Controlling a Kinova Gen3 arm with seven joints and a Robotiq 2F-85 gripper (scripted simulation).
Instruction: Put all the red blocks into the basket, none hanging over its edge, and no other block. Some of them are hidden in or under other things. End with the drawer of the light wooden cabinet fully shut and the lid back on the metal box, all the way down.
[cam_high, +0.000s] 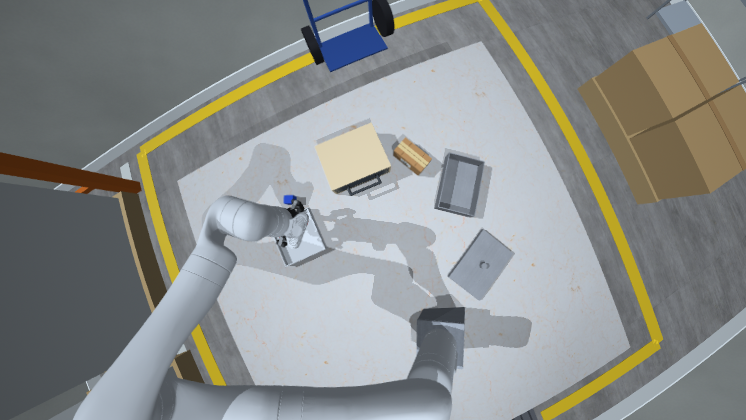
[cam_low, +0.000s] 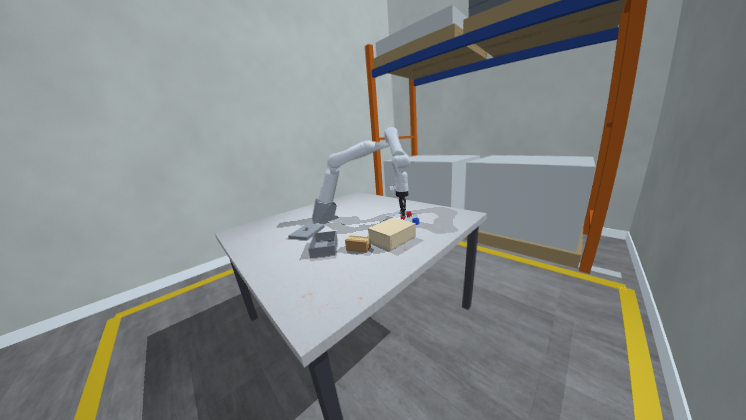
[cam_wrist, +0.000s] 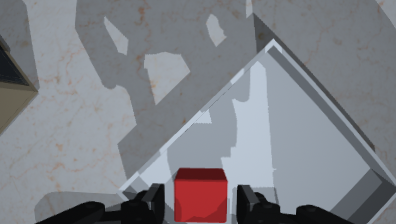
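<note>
Right now the lid is 420 mm to the right of my hand, 420 mm behind it and 40 mm below it. Round my hand: basket (50 mm below, 40 mm to the left, 30 mm behind); light wooden cabinet (250 mm to the right, 80 mm ahead, 20 mm below); drawer (250 mm to the right, 70 mm ahead, 20 mm below).
</note>
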